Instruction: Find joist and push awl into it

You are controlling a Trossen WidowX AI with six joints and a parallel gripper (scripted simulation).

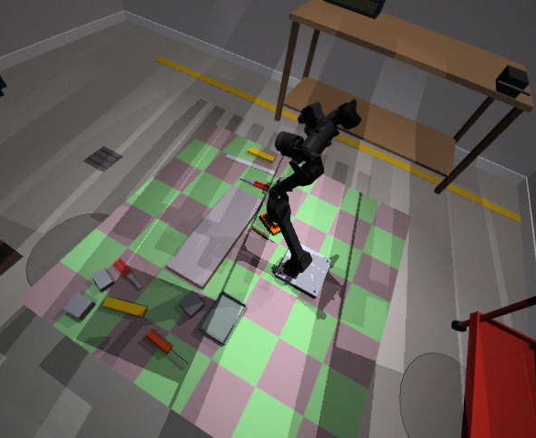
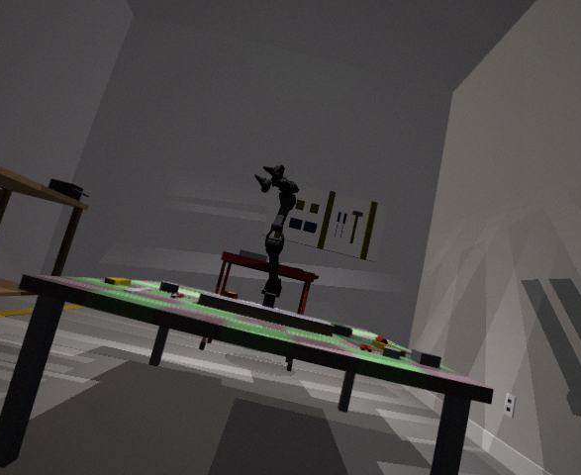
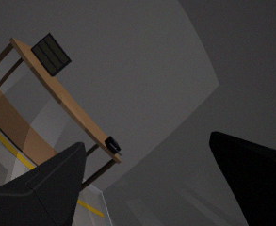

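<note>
The orange stud finder lies 120 mm ahead of my gripper tip, 20 mm to the left of it and 640 mm below it. From my gripper tip the other things lie so: awl (100 mm ahead, 110 mm to the left, 680 mm below); then ruler (390 mm ahead, 270 mm to the right, 680 mm below); then glass-like tray (80 mm ahead, 530 mm to the left, 670 mm below).
</note>
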